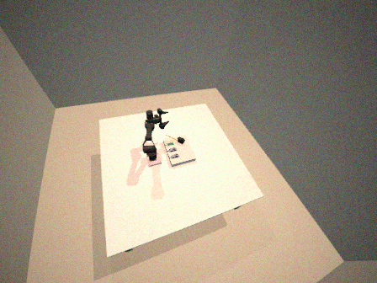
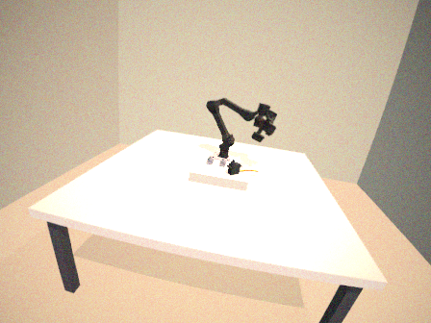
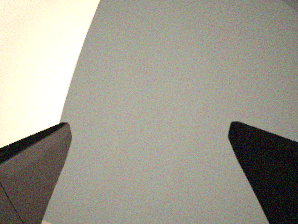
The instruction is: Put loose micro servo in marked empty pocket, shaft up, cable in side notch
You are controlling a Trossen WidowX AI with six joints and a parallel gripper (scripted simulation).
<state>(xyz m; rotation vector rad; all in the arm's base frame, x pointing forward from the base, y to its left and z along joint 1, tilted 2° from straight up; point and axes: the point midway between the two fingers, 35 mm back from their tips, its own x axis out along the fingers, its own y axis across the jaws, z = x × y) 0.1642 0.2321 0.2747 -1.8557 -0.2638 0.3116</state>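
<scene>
Right now my gripper tip is 26 cm above the pale deck, 20 cm to the left of it and 11 cm short of it.
</scene>
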